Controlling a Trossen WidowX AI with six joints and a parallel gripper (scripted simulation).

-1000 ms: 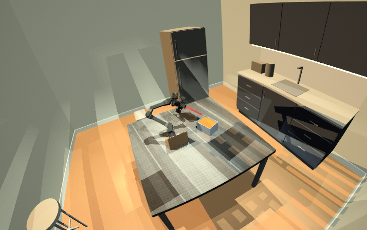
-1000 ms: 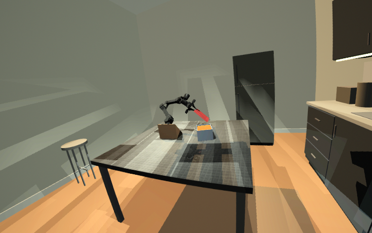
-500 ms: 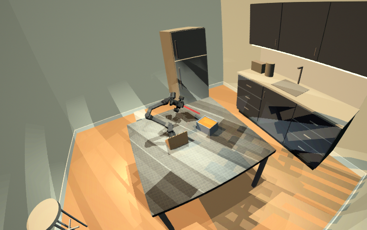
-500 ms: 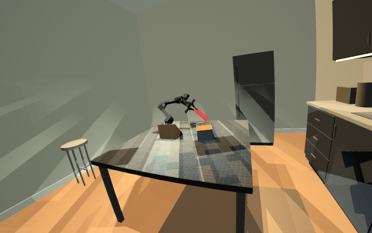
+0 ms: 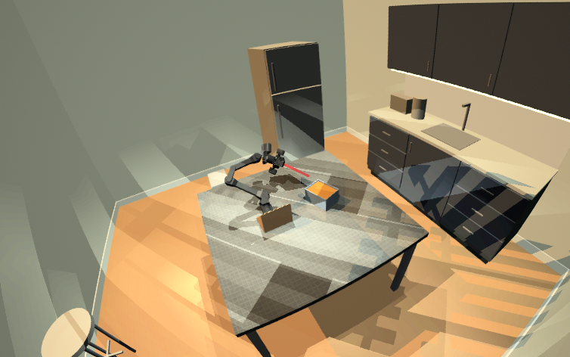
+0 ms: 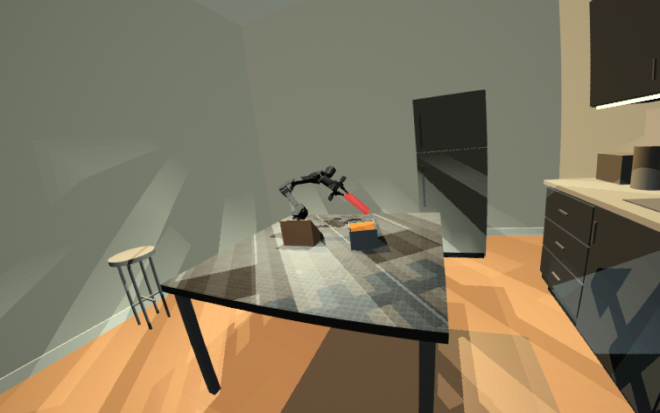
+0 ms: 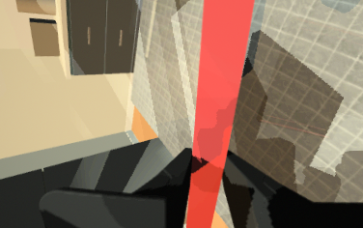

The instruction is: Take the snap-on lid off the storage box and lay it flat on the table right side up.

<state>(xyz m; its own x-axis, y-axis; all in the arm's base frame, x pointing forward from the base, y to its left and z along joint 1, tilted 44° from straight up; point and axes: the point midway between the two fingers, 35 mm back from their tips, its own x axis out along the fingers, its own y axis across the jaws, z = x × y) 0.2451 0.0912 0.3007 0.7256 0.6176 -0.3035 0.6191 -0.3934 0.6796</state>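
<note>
Now: gripper tip 60 mm short of the lid and 60 mm above it. Also, from my gripper tip: storage box 280 mm to the right, 180 mm below, 150 mm ahead.
</note>
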